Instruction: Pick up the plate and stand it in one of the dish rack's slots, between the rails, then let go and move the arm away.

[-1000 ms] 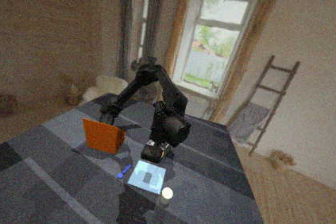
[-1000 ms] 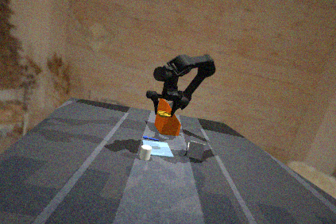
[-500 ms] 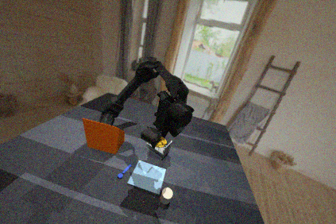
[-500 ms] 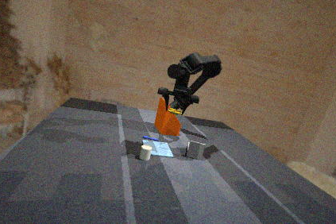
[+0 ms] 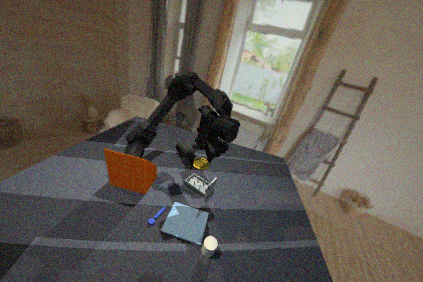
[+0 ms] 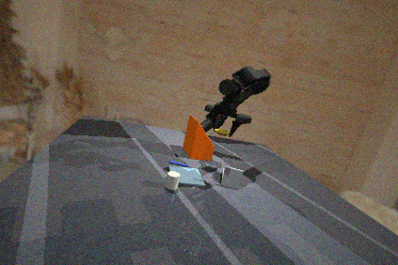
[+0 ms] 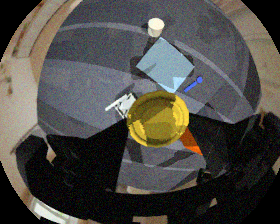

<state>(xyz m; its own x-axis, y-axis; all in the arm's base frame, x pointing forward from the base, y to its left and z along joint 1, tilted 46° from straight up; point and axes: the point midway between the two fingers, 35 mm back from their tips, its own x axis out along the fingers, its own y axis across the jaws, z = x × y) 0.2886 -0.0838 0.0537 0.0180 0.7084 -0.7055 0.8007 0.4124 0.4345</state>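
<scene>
My gripper tip is now 10 mm short of the dish rack, 80 mm to the right of it and 170 mm above it. Round my gripper tip: light blue sheet 110 mm to the right, 190 mm below; blue spoon 120 mm behind, 120 mm to the right, 190 mm below; yellow plate 10 mm above.
</scene>
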